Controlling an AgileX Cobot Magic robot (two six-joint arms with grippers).
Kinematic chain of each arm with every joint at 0, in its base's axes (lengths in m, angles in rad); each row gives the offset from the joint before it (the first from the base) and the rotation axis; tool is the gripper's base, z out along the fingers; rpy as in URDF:
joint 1: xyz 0 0 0.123 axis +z
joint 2: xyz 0 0 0 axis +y
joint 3: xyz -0.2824 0 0.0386 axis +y
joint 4: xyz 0.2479 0 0.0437 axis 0.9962 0 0.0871
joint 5: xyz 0 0 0 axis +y
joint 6: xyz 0.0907 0 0.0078 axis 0.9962 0 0.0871
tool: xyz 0 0 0 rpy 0 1.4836 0
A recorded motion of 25 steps. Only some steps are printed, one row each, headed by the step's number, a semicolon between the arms.
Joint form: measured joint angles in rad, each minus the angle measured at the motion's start. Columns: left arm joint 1, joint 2, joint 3, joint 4, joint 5, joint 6; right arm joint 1, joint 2, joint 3, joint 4, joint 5, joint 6.
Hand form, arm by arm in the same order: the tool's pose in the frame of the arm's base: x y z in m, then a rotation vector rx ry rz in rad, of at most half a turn. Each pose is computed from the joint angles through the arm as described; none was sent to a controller.
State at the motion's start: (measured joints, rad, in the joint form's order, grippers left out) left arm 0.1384 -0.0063 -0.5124 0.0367 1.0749 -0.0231; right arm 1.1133 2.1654 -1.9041 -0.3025 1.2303 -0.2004
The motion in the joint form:
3: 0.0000 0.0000 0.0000 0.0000 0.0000 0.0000; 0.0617 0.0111 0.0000 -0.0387 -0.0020 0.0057
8: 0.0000 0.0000 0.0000 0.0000 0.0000 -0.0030; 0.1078 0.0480 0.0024 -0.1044 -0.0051 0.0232
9: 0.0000 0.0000 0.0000 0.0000 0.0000 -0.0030; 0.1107 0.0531 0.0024 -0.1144 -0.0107 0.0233
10: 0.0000 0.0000 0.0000 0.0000 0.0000 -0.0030; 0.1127 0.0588 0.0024 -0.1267 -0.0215 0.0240
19: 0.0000 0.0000 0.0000 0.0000 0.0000 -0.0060; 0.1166 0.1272 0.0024 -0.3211 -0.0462 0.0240
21: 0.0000 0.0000 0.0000 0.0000 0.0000 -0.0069; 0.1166 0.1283 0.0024 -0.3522 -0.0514 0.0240
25: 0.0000 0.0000 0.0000 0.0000 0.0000 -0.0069; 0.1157 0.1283 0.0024 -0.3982 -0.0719 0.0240
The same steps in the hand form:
3: -0.0082 0.0018 0.2795 -0.1671 2.0344 0.1161; 0.2031 0.4116 0.2235 -1.8887 2.1110 -0.3115
8: -0.0082 0.0018 0.2795 -0.1701 2.0341 0.1142; 0.1901 0.4223 0.2079 -1.9345 2.0468 -0.3984
9: -0.0082 0.0018 0.2795 -0.1701 2.0341 0.1142; 0.1899 0.4236 0.2060 -1.9381 2.0344 -0.4079
10: -0.0082 0.0018 0.2795 -0.1701 2.0341 0.1142; 0.1904 0.4251 0.2038 -1.9389 2.0182 -0.4157
19: -0.0082 0.0018 0.2795 -0.1732 2.0337 0.1123; 0.2048 0.4299 0.1798 -1.9622 1.8609 -0.6493
21: -0.0082 0.0018 0.2795 -0.1741 2.0336 0.1118; 0.2070 0.4301 0.1808 -1.9570 1.8310 -0.6769
25: -0.0082 0.0018 0.2795 -0.1741 2.0336 0.1118; 0.2106 0.4315 0.1831 -1.9460 1.7782 -0.7040

